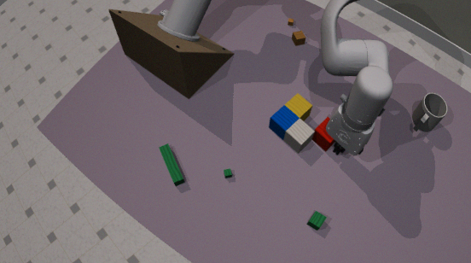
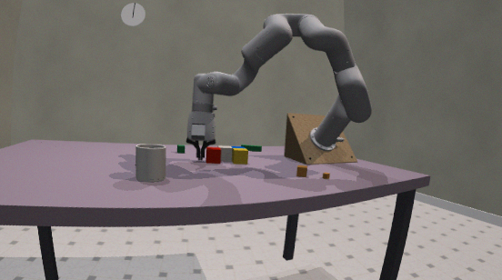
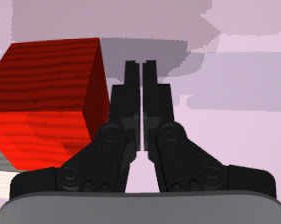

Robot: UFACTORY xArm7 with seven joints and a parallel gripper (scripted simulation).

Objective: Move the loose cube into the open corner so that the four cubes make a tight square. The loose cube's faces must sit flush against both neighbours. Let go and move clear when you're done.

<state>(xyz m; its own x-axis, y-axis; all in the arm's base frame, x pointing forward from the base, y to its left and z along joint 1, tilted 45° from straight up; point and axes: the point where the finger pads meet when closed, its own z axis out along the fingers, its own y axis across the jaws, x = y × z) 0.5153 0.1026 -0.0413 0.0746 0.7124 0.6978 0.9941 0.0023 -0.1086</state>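
Right now my hand is 5 cm past the red cube. The rest, counted from my hand: green bar: 30 cm to the right, 28 cm behind, 1 cm below; white cube: 10 cm behind, 5 cm to the right.
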